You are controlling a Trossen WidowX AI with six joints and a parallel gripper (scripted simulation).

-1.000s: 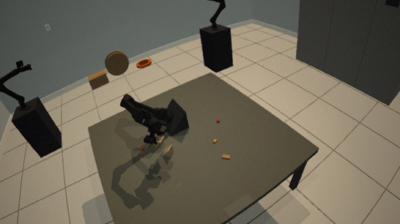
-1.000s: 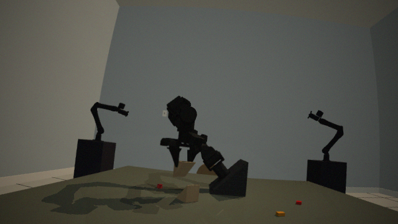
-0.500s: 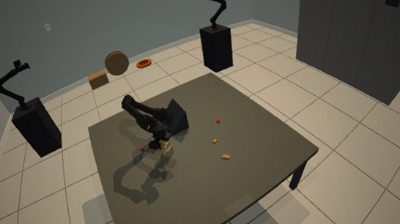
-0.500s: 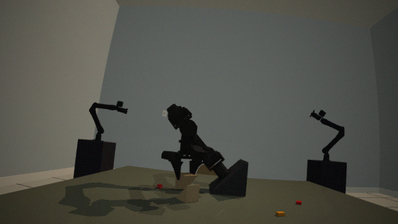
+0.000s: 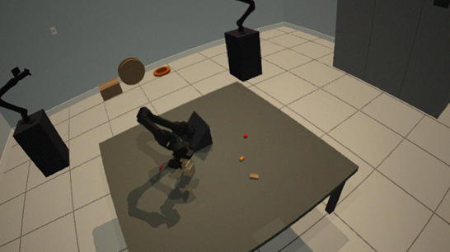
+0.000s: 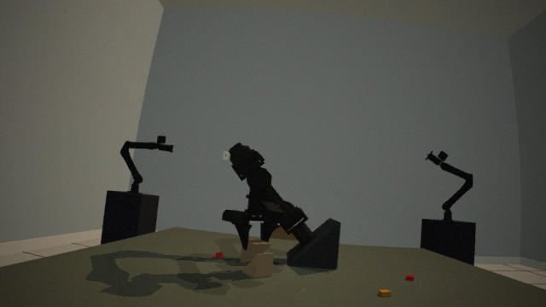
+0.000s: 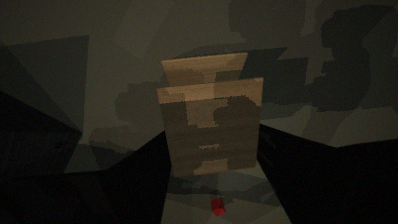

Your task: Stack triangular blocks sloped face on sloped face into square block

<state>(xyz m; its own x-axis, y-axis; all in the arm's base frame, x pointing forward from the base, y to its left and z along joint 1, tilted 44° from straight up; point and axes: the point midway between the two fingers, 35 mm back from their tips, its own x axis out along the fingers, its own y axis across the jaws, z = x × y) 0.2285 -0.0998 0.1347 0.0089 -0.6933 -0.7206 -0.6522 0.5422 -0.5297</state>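
Right now the triangular block is 1 cm above my gripper tip. Also, from my gripper tip: red cube: 12 cm behind, 12 cm to the right, 5 cm below; then orange cube: 12 cm ahead, 32 cm to the left, 6 cm below; then tan piece: 27 cm ahead, 30 cm to the left, 6 cm below.
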